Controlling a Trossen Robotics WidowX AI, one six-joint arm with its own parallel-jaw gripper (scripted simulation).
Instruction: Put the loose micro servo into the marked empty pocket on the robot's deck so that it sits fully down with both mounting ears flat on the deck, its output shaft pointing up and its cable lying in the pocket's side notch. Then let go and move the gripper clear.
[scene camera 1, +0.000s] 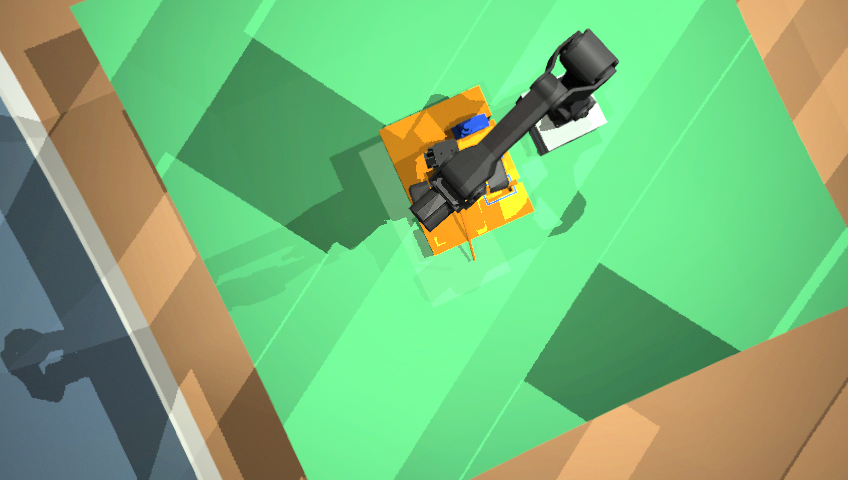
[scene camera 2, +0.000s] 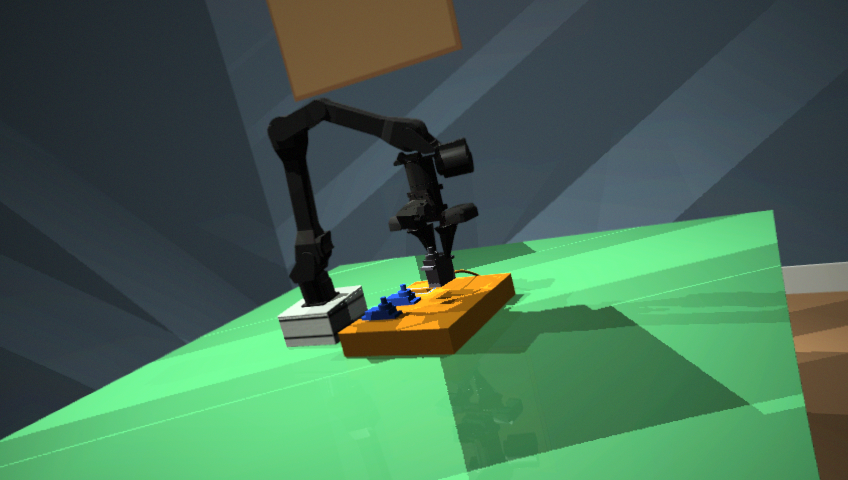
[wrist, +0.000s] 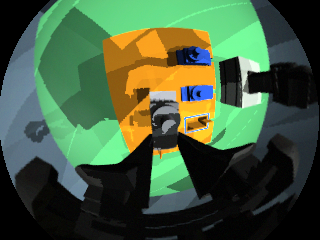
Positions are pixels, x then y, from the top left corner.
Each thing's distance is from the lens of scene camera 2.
my gripper (scene camera 2: 441, 258): 119 cm
grey micro servo (scene camera 2: 439, 271): 116 cm
orange robot deck (scene camera 2: 445, 319): 105 cm
